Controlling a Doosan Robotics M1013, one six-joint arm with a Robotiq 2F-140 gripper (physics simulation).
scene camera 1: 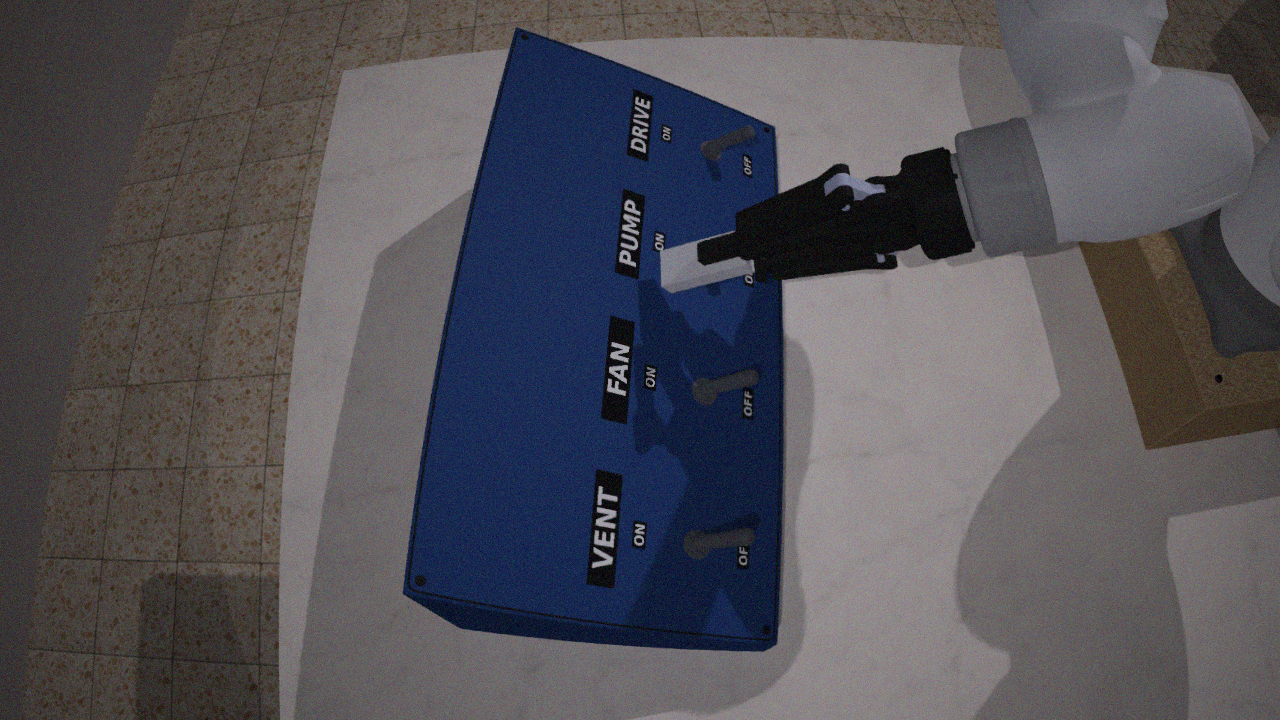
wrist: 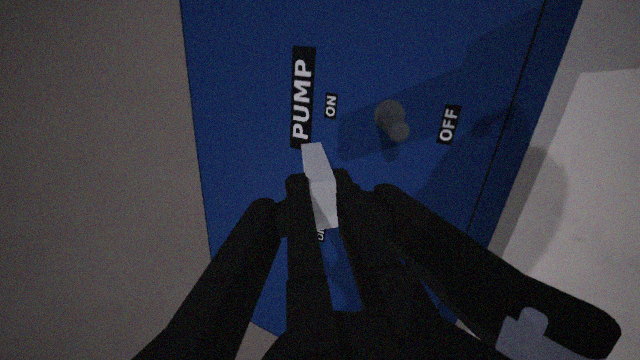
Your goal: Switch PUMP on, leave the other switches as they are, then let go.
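Where they show: gripper, fingertip midpoint: [scene camera 1: 665, 272] [wrist: 312, 161]; arm's base, origin of the base link: [scene camera 1: 1249, 281].
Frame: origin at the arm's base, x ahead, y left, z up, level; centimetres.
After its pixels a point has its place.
Observation:
The blue switch panel [scene camera 1: 528, 358] @(x 72.9, y 10.0, z 4.6 cm) [wrist: 240, 100] @(x 71.5, y -2.2, z 4.4 cm) carries DRIVE, PUMP, FAN and VENT. The PUMP lever [wrist: 392, 120] @(x 56.5, y -2.1, z 1.6 cm) is a short grey stick between its ON and OFF labels in the wrist view; its lean is hard to tell there. The gripper hides it in the scene view. My gripper [scene camera 1: 682, 266] @(x 63.0, y 1.9, z 2.4 cm) [wrist: 312, 161] @(x 63.0, y 1.9, z 2.4 cm) is shut and empty, its pale fingertips together over the PUMP area, near the ON label. In the wrist view the tips appear below and left of the lever, with a gap. The DRIVE lever [scene camera 1: 729, 141] @(x 56.6, y -13.1, z 0.6 cm), FAN lever [scene camera 1: 726, 385] @(x 58.8, y 10.7, z 0.8 cm) and VENT lever [scene camera 1: 720, 540] @(x 59.9, y 22.4, z 0.9 cm) lean towards OFF.
The panel rests on a pale table [scene camera 1: 895, 447] @(x 42.0, y 12.1, z -10.8 cm). The arm [scene camera 1: 1136, 161] @(x 34.9, y 7.0, z 24.7 cm) reaches in from the right. A brown block [scene camera 1: 1172, 394] @(x 12.9, y 10.9, z -3.9 cm) stands under the robot's base at the right. The FAN lever is the nearest neighbouring lever on one side, DRIVE on the other.

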